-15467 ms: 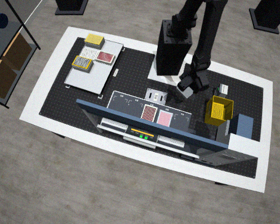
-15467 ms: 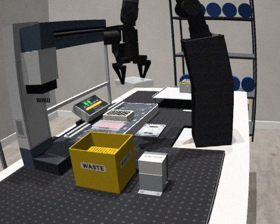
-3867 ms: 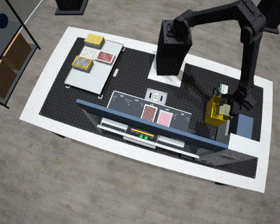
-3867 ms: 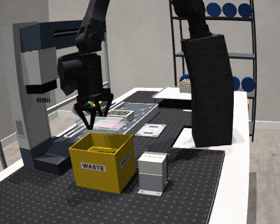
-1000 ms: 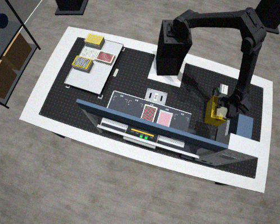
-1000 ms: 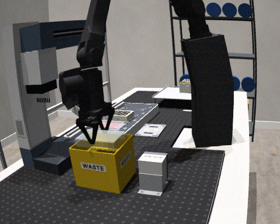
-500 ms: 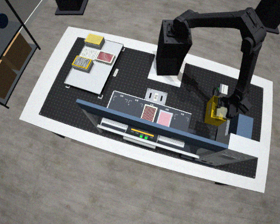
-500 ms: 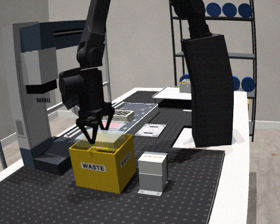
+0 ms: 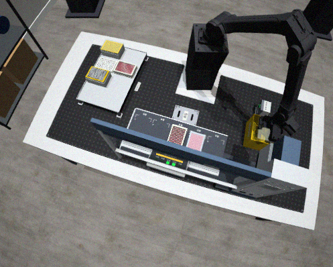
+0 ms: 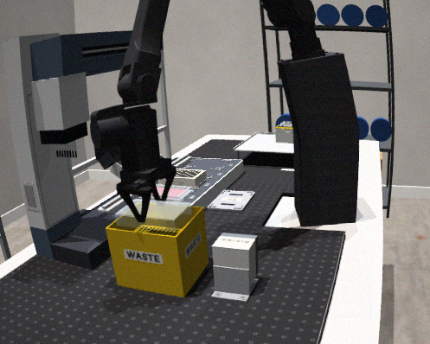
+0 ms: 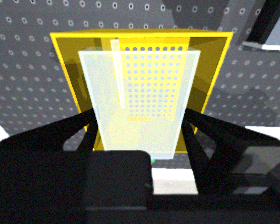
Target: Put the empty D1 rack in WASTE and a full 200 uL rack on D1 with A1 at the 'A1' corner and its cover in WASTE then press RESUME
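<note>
Now: the yellow waste bin 1 cm behind my hand and 11 cm below it. Round my hand: handler head: 23 cm ahead, 8 cm to the right, 23 cm above; then grey resume box: 17 cm behind, 2 cm to the left, 9 cm below; then clear rack cover: right at my hand.
</note>
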